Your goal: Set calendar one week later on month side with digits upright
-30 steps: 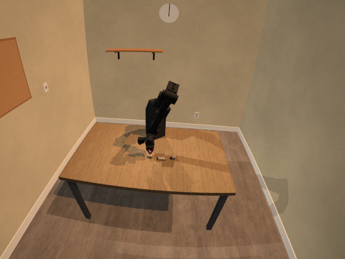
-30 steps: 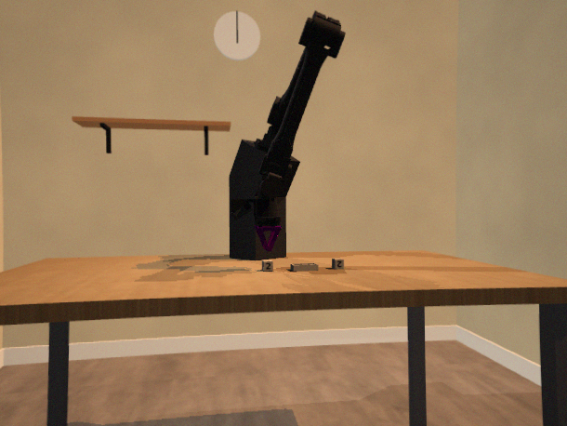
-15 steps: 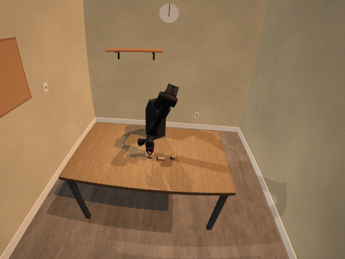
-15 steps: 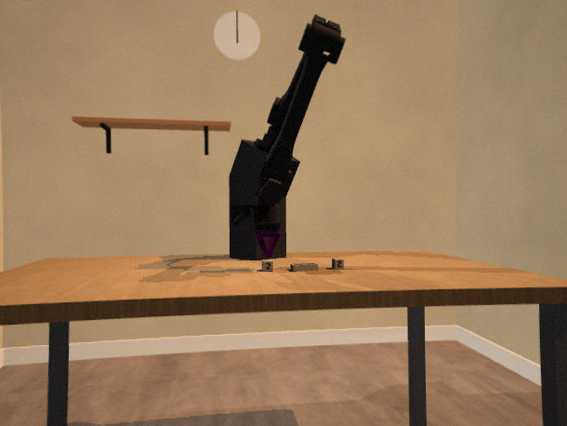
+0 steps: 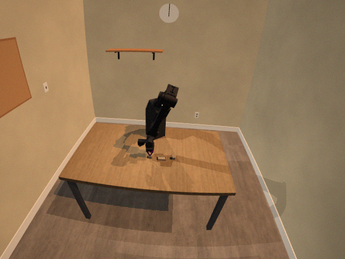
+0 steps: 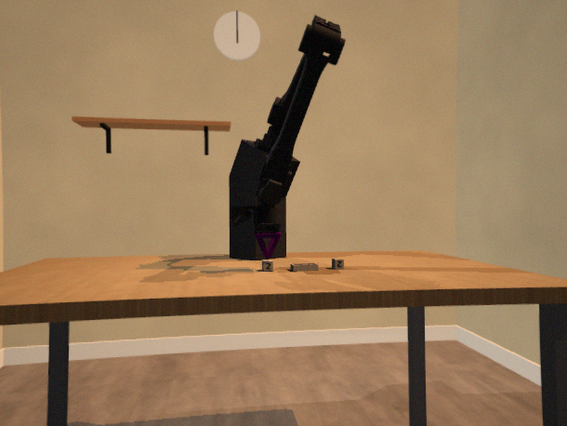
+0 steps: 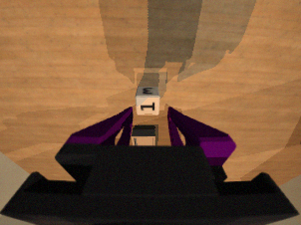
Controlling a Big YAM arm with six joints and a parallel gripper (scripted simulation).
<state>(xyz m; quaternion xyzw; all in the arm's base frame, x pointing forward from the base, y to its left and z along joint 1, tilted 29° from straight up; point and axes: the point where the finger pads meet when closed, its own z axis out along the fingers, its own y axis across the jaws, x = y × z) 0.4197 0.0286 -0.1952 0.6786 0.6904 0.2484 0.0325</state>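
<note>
My hand is 110 mm to the right of the tray and 40 mm above it.
</note>
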